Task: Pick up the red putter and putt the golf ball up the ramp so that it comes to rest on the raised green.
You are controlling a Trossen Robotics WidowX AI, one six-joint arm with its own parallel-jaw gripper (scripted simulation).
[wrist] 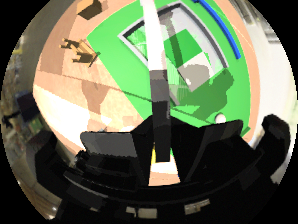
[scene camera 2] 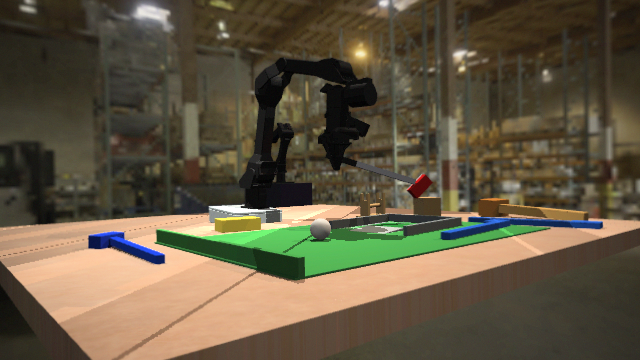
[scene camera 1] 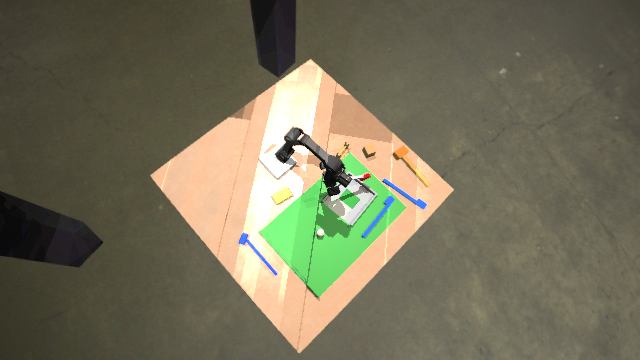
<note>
My gripper [scene camera 2: 336,170] carries a red putter. Further things: an orange mallet [scene camera 2: 494,207] and a green mat [scene camera 1: 320,261].
My gripper shows as well in the wrist view [wrist: 159,117]. The green mat also shows in scene camera 2 [scene camera 2: 342,250]. The wrist view misses the orange mallet: it is out of frame.
</note>
